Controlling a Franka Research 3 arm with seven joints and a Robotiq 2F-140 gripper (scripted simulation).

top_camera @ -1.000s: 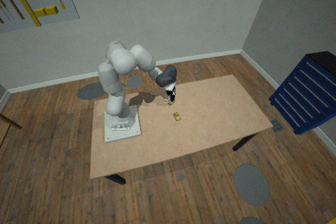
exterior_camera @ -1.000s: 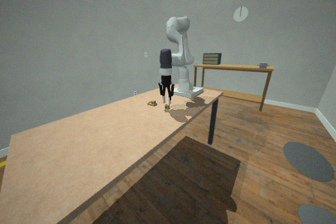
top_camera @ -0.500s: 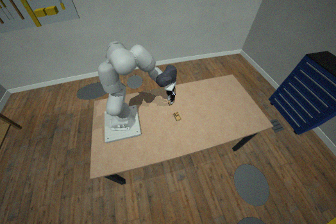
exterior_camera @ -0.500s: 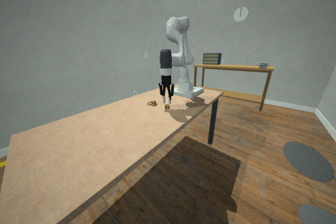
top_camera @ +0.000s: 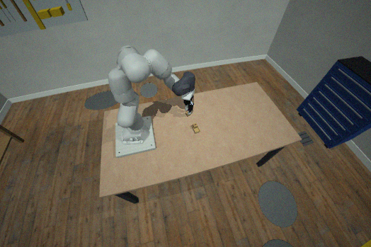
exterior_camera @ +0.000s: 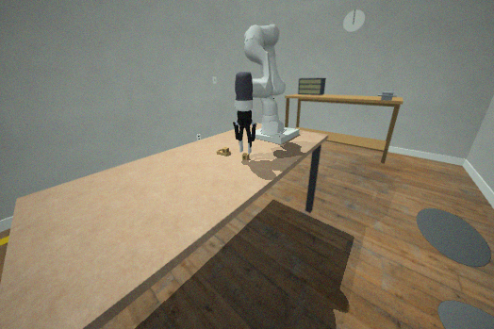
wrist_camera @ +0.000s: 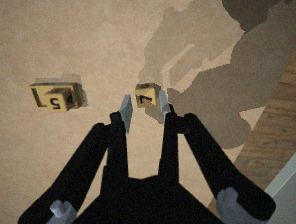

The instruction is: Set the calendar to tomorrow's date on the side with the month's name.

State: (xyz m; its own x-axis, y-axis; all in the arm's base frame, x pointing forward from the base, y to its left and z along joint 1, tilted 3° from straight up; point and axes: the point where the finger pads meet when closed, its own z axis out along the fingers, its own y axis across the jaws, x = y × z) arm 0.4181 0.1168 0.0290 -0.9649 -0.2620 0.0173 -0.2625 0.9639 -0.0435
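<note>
Right now my hand is 60 mm above the wooden digit cube. From my hand the other things lie so: wooden tray (160 mm to the right, 60 mm below, 30 mm ahead).
</note>
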